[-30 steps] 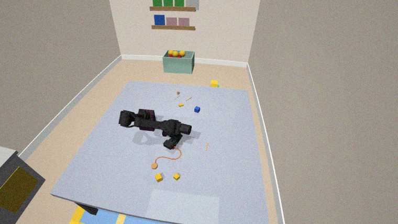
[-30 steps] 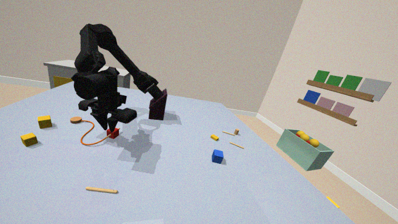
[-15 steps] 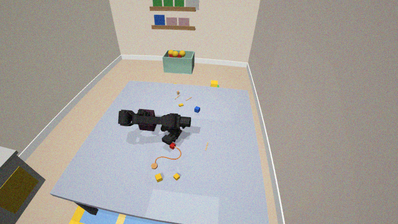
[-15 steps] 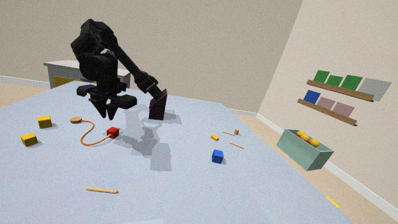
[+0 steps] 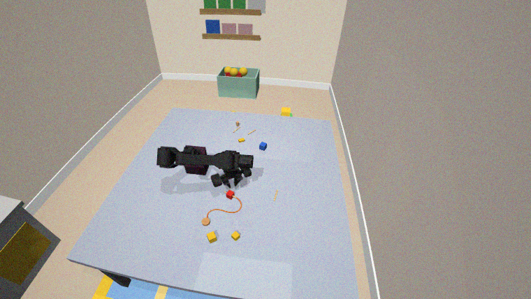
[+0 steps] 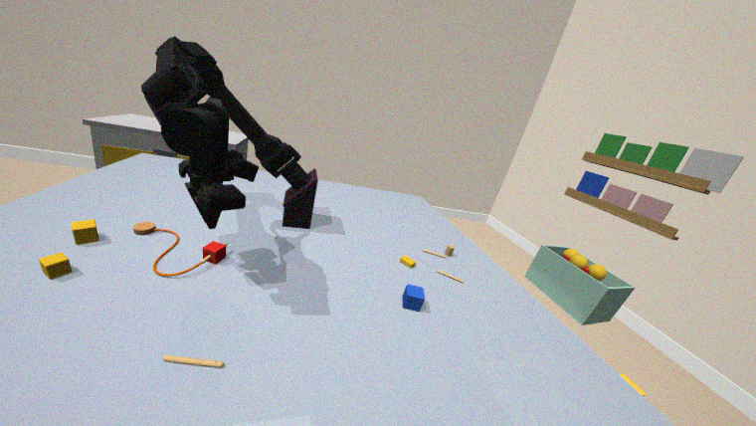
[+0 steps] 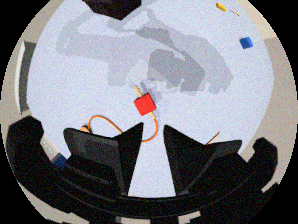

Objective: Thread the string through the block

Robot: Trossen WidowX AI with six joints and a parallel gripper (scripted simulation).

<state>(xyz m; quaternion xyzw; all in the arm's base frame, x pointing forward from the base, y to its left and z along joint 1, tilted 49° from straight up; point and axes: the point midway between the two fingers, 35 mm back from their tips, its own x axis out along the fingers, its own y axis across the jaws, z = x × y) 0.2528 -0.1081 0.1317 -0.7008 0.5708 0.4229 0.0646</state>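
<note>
The red block is 20 mm behind my gripper tip and 70 mm below it. Round my gripper tip: blue cube (110 mm ahead, 410 mm to the left, 70 mm below); small yellow piece (40 mm behind, 460 mm to the left, 80 mm below); round wooden button (100 mm behind, 170 mm to the right, 80 mm below).
</note>
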